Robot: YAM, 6 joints.
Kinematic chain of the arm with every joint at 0, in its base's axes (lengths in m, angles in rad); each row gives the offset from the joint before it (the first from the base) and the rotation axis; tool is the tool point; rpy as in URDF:
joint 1: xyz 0 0 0.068 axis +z
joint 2: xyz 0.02 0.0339 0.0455 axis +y
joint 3: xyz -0.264 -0.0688 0 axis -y
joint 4: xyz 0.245 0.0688 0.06 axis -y
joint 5: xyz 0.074 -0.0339 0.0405 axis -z
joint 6: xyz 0.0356 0 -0.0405 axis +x
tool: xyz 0 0 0 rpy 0 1.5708 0
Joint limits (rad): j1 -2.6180..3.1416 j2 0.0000..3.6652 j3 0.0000..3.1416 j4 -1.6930..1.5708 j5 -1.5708..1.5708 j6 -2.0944..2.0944
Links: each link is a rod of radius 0.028 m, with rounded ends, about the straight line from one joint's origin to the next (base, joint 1, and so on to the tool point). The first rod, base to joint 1, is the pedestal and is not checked.
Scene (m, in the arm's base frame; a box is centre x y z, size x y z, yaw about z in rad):
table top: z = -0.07
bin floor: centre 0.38 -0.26 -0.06 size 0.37 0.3 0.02 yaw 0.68
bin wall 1: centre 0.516 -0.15 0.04 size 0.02 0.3 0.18 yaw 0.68
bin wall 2: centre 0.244 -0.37 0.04 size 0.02 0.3 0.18 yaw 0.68
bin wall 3: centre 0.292 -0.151 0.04 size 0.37 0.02 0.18 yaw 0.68
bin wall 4: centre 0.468 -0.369 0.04 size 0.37 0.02 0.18 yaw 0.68
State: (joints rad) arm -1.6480 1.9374 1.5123 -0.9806 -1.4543 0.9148
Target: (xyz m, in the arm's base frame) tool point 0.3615 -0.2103 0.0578
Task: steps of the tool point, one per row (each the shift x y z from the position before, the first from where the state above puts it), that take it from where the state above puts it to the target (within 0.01 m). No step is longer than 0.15 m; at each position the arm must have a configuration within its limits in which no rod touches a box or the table.
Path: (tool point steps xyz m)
1: 0.0983 0.0038 -0.0012
2: 0.0966 0.0299 -0.0013
3: 0.0878 0.0551 -0.0016
4: 0.0725 0.0779 -0.0018
5: 0.0077 -0.0054 -0.0870
6: -0.0077 0.0054 -0.0858

